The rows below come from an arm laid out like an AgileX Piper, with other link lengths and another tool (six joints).
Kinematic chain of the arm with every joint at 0, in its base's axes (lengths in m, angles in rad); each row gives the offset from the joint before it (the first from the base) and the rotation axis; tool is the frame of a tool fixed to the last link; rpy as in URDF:
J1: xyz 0 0 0.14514 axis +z
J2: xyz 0 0 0 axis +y
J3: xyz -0.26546 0 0.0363 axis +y
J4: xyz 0.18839 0 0.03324 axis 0.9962 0 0.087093
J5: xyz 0 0 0 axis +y
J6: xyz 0.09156 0 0.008 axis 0.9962 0 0.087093
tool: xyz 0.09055 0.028 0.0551 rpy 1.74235 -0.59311 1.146
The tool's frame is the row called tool.
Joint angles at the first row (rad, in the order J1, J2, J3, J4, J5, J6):
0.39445, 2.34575, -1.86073, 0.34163, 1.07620, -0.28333
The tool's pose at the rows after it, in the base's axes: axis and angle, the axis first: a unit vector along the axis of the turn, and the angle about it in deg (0 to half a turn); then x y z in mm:
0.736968, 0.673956, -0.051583, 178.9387, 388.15, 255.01, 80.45
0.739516, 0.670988, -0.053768, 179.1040, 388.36, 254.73, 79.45
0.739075, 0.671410, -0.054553, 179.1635, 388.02, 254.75, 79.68
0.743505, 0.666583, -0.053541, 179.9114, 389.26, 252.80, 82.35
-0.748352, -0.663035, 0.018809, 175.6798, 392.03, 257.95, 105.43
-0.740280, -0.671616, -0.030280, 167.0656, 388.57, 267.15, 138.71
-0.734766, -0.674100, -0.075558, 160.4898, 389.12, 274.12, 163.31
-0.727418, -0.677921, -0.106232, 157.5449, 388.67, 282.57, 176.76
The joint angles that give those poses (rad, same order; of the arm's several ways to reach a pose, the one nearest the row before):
0.39445, 2.36302, -1.86070, 0.34143, 1.08023, -0.26484
0.39446, 2.36500, -1.86074, 0.34142, 1.08067, -0.25627
0.39445, 2.36498, -1.86235, 0.34143, 1.08438, -0.25629
0.38571, 2.36061, -1.86237, 0.35371, 1.09069, -0.25410
0.35959, 2.33142, -1.86239, 0.46188, 1.10070, -0.30614
0.31845, 2.30542, -1.86239, 0.65558, 1.15595, -0.42154
0.29151, 2.29943, -1.86243, 0.81060, 1.18781, -0.50479
0.29255, 2.29940, -1.86235, 0.89533, 1.18985, -0.55504

